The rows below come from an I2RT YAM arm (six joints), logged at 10 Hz.
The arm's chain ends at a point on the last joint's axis. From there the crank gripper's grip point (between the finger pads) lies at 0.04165 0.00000 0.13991 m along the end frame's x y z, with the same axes.
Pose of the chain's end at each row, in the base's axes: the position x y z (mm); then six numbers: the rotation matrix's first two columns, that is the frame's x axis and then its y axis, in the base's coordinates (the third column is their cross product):
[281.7 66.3 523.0 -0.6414 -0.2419 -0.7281 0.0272 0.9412 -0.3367]
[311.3 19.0 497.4 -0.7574 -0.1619 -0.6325 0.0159 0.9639 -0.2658]
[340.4 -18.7 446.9 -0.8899 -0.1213 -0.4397 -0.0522 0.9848 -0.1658]
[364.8 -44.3 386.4 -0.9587 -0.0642 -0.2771 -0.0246 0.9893 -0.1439]
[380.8 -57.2 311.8 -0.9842 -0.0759 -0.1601 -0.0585 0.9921 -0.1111]
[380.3 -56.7 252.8 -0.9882 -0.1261 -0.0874 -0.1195 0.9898 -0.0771]
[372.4 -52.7 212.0 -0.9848 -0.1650 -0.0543 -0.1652 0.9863 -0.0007]
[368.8 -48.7 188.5 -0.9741 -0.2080 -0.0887 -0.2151 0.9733 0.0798]
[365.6 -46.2 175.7 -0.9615 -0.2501 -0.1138 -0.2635 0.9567 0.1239]
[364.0 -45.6 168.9 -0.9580 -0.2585 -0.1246 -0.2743 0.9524 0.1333]
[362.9 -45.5 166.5 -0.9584 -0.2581 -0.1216 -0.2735 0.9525 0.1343]
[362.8 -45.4 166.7 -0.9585 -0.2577 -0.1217 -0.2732 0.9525 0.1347]
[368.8 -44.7 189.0 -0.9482 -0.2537 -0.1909 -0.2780 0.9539 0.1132]
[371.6 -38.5 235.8 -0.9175 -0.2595 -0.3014 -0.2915 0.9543 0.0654]
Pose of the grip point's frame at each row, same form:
[362.3 23.2 409.1 -0.6414 -0.2419 -0.7281 0.0272 0.9412 -0.3367]
[371.1 -17.3 369.3 -0.7574 -0.1619 -0.6325 0.0159 0.9639 -0.2658]
[366.7 -41.2 305.1 -0.8899 -0.1213 -0.4397 -0.0522 0.9848 -0.1658]
[364.5 -65.3 241.9 -0.9587 -0.0642 -0.2771 -0.0246 0.9893 -0.1439]
[363.2 -74.3 167.9 -0.9842 -0.0759 -0.1601 -0.0585 0.9921 -0.1111]
[352.6 -71.2 110.2 -0.9882 -0.1261 -0.0874 -0.1195 0.9898 -0.0771]
[338.9 -58.4 70.0 -0.9848 -0.1650 -0.0543 -0.1652 0.9863 -0.0007]
[338.0 -43.8 45.9 -0.9741 -0.2080 -0.0887 -0.2151 0.9733 0.0798]
[336.5 -35.8 33.0 -0.9615 -0.2501 -0.1138 -0.2635 0.9567 0.1239]
[335.9 -33.7 26.1 -0.9580 -0.2585 -0.1246 -0.2743 0.9524 0.1333]
[334.3 -33.6 23.8 -0.9584 -0.2581 -0.1216 -0.2735 0.9525 0.1343]
[334.2 -33.4 24.0 -0.9585 -0.2577 -0.1217 -0.2732 0.9525 0.1347]
[350.8 -32.8 44.6 -0.9482 -0.2537 -0.1909 -0.2780 0.9539 0.1132]
[371.3 -28.6 90.2 -0.9175 -0.2595 -0.3014 -0.2915 0.9543 0.0654]

